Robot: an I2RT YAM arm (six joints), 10 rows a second.
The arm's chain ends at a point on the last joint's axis. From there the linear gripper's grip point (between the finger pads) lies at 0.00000 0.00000 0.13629 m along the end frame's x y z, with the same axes.
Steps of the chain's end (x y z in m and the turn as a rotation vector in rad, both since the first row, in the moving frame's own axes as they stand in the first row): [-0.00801, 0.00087, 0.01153, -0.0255, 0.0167, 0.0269]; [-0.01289, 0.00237, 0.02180, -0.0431, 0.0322, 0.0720]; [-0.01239, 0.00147, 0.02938, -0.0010, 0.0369, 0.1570]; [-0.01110, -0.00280, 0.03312, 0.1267, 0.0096, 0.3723]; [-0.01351, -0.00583, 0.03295, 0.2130, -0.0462, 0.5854]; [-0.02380, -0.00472, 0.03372, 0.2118, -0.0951, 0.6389]
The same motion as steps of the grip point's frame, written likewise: [-0.00578, 0.00438, 0.01147, -0.0255, 0.0167, 0.0269]; [-0.00872, 0.00839, 0.02160, -0.0431, 0.0322, 0.0720]; [-0.00739, 0.00200, 0.02929, -0.0010, 0.0369, 0.1570]; [-0.00665, -0.01939, 0.03203, 0.1267, 0.0096, 0.3723]; [-0.01118, -0.03479, 0.02982, 0.2130, -0.0462, 0.5854]; [-0.02691, -0.03540, 0.03019, 0.2118, -0.0951, 0.6389]
